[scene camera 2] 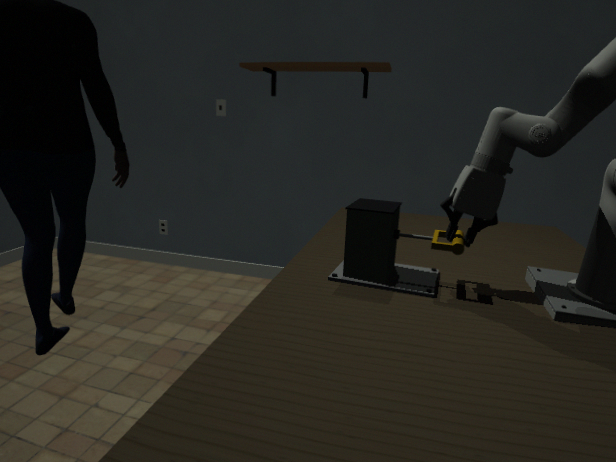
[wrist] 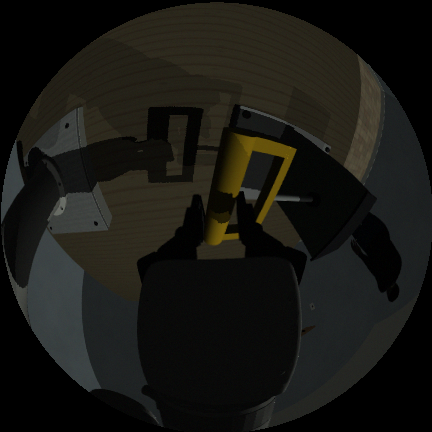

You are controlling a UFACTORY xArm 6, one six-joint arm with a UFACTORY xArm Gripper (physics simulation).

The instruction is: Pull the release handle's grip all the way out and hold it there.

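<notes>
The release handle's yellow grip (scene camera 2: 458,245) (wrist: 233,165) is a rectangular loop with a thick round bar on the side away from the box. A thin metal rod (scene camera 2: 416,236) (wrist: 289,199) joins it to the dark upright box (scene camera 2: 371,245) (wrist: 330,200), and a length of rod shows between them. My gripper (scene camera 2: 460,240) (wrist: 219,202) is shut on the round bar, one finger inside the loop and one outside. The grip hangs above the table, apart from it. The bar's stretch between the fingertips lies in dark shadow in the wrist view.
The box stands on a grey base plate (scene camera 2: 417,279) (wrist: 265,116) on the wooden table (scene camera 2: 320,370) (wrist: 215,45). My arm's base plate (scene camera 2: 562,292) (wrist: 95,200) is at the right. A person (scene camera 2: 45,100) (wrist: 377,250) is on the floor beyond the table's left edge. A shelf (scene camera 2: 315,66) is on the wall.
</notes>
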